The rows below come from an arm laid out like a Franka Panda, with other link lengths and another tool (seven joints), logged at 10 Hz.
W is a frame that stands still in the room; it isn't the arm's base.
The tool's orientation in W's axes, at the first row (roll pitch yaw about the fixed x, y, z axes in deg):
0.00, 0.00, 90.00
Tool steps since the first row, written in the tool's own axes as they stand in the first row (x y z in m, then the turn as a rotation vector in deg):
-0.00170, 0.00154, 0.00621, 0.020, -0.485, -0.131
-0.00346, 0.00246, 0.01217, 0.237, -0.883, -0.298
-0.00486, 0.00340, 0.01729, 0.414, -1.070, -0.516
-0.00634, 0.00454, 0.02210, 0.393, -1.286, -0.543
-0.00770, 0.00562, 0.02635, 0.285, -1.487, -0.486
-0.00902, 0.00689, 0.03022, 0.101, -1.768, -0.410
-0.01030, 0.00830, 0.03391, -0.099, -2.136, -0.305
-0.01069, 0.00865, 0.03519, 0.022, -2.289, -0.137
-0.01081, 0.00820, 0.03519, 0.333, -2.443, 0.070
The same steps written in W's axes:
-0.00154, -0.00170, 0.00621, 0.485, 0.020, -0.131
-0.00246, -0.00346, 0.01217, 0.883, 0.237, -0.298
-0.00340, -0.00486, 0.01729, 1.070, 0.414, -0.516
-0.00454, -0.00634, 0.02210, 1.286, 0.393, -0.543
-0.00562, -0.00770, 0.02635, 1.487, 0.285, -0.486
-0.00689, -0.00902, 0.03022, 1.768, 0.101, -0.410
-0.00830, -0.01030, 0.03391, 2.136, -0.099, -0.305
-0.00865, -0.01069, 0.03519, 2.289, 0.022, -0.137
-0.00820, -0.01081, 0.03519, 2.443, 0.333, 0.070

